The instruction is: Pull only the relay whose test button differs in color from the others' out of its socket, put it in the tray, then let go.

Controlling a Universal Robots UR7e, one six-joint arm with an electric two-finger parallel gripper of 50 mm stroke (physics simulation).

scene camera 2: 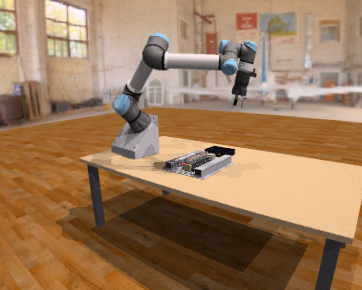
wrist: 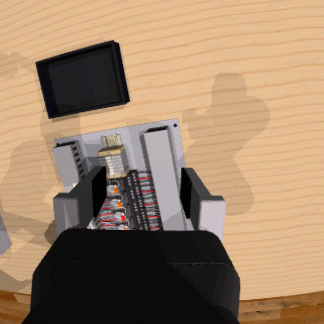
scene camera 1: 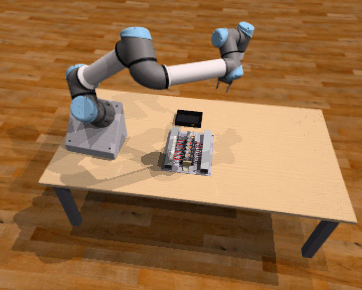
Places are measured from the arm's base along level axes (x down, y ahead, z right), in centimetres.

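Pixels of known places: gripper, fingertip midpoint: (scene camera 2: 238, 106) (wrist: 143, 182) (scene camera 1: 221, 89); arm's base, origin of the base link: (scene camera 2: 141, 123) (scene camera 1: 101, 113).
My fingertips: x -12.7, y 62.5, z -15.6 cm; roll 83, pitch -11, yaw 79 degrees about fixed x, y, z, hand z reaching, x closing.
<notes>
Ahead of a thing's pixels: the offset from my fingertips to its top centre. "spot": to the spot under its first point.
A row of relays stands in sockets on a grey panel @(dx +30.9, dy -13.8, dz +17.6 cm) (wrist: 132, 132). In the wrist view one relay's test button @(dx +25.0, dy -13.0, dz +17.7 cm) (wrist: 123, 218) looks red, while the neighbouring buttons @(dx +25.0, dy -13.2, dz +11.8 cm) (wrist: 115, 191) @(dx +25.0, dy -13.1, dz +14.8 cm) (wrist: 119, 205) look orange. The gripper body hides the near end of the row. The relays are too small to tell apart in the scene views. The black tray @(dx +28.4, dy -17.4, dz -8.6 cm) (scene camera 1: 188, 119) (scene camera 2: 220, 151) (wrist: 82, 82) is empty and lies beyond the panel's far edge. My gripper (scene camera 1: 223, 89) (scene camera 2: 239, 104) (wrist: 143, 182) is open and empty, high above the table and pointing down.
Long grey wire ducts @(dx +27.6, dy -4.2, dz +17.3 cm) (wrist: 161, 175) @(dx +27.6, dy -23.5, dz +17.8 cm) (wrist: 67, 162) flank the relay row on both sides. A beige block @(dx +27.3, dy -14.1, dz +7.3 cm) (wrist: 114, 162) stands at the row's tray-side end. Red and grey wires @(spot: dx +31.6, dy -9.1, dz +15.9 cm) (wrist: 147, 192) run beside the sockets. The robot's base (scene camera 1: 97, 132) (scene camera 2: 137, 142) stands at the table's left end.
</notes>
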